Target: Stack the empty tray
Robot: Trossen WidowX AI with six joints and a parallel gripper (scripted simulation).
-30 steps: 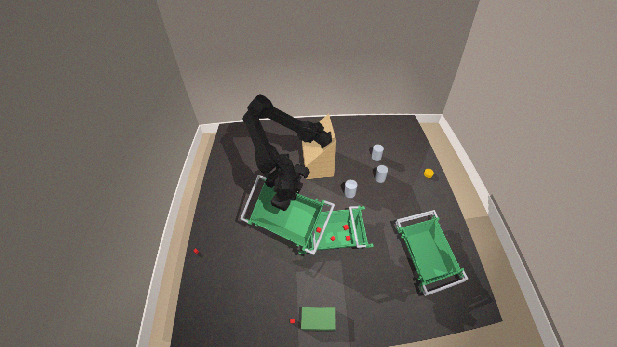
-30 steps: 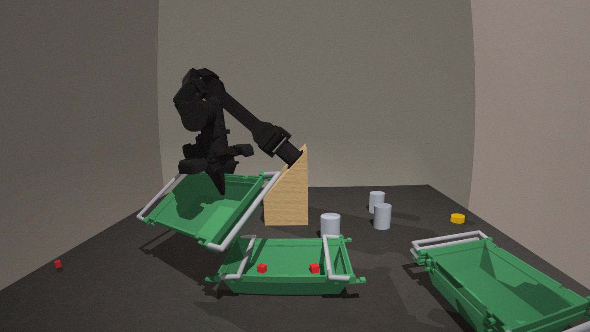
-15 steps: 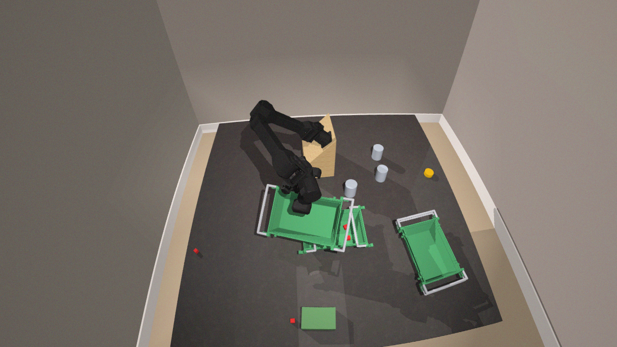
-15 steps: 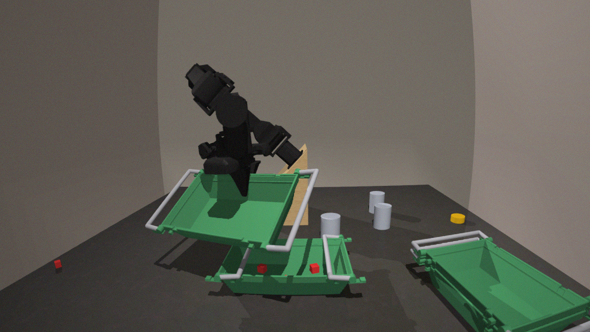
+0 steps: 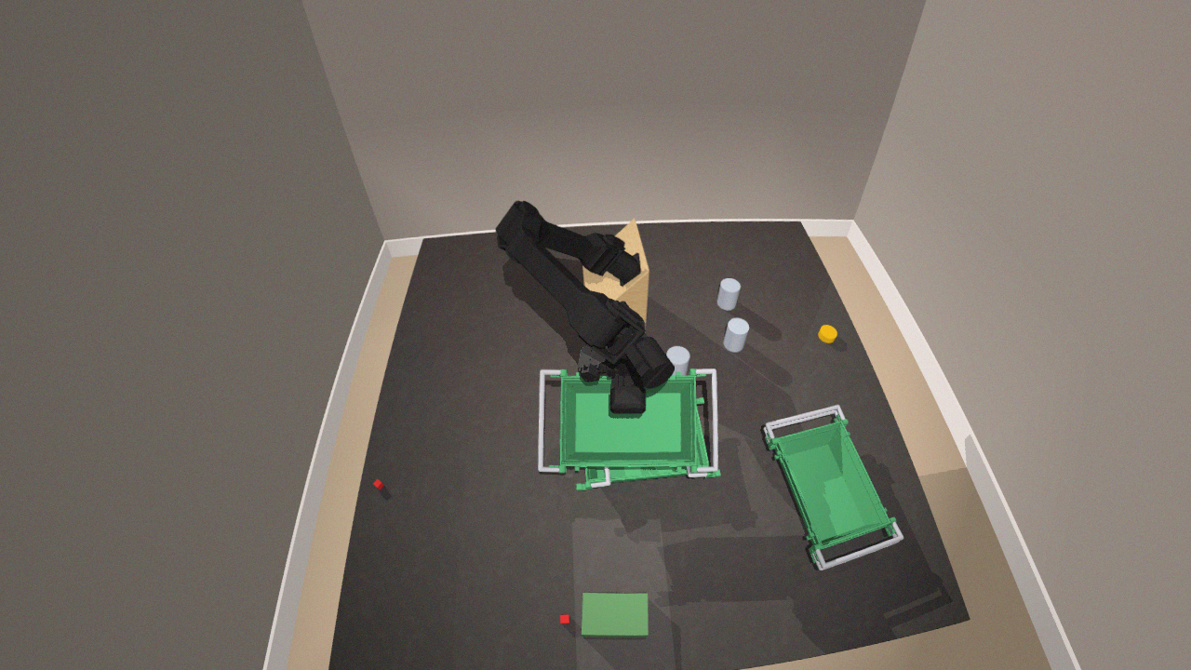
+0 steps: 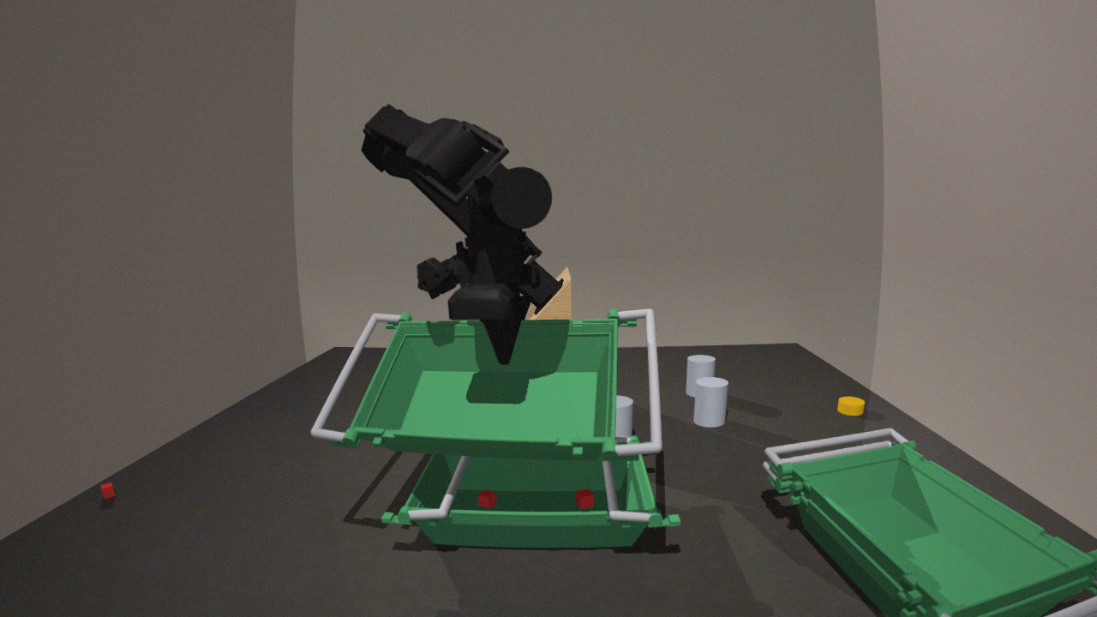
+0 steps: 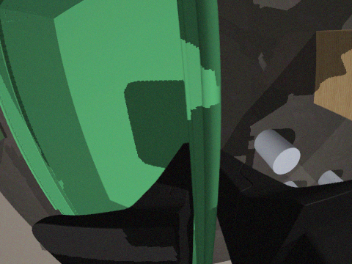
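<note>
Right now the tray is 8 cm ahead of my gripper tip. Also, from my gripper tip: flat green slab: 41 cm ahead, 4 cm to the right, 16 cm below; yellow disc: 26 cm behind, 57 cm to the left, 17 cm below.
</note>
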